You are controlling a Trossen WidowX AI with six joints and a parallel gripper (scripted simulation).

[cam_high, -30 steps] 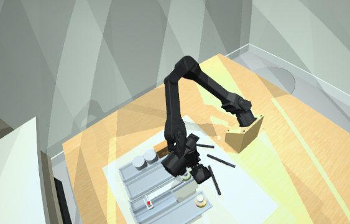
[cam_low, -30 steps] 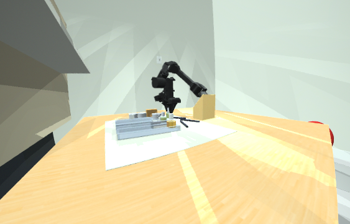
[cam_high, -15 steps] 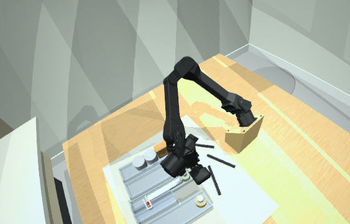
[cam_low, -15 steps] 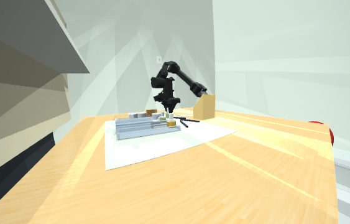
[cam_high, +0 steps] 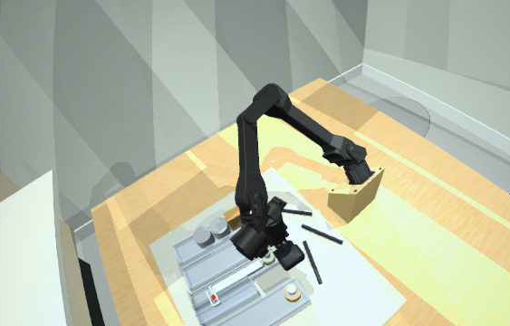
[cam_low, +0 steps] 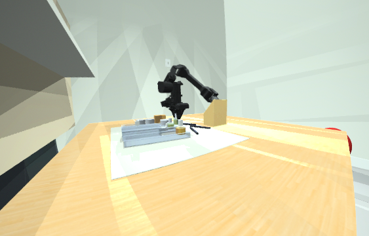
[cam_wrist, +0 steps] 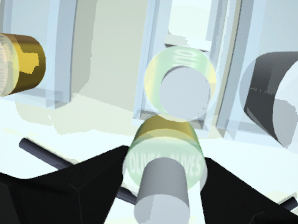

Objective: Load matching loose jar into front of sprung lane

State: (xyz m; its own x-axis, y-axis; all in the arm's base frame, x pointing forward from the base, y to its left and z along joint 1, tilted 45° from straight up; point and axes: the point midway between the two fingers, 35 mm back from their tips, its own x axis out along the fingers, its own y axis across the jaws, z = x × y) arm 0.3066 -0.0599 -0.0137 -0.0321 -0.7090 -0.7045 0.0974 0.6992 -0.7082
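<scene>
My gripper tip is 18 cm short of the grey lane rack and 4 cm above it. The rest, counted from my gripper tip: red-marked part: 23 cm ahead, 2 cm above, 1 cm to the left; brown block: 18 cm to the right, 3 cm ahead, 2 cm below.
</scene>
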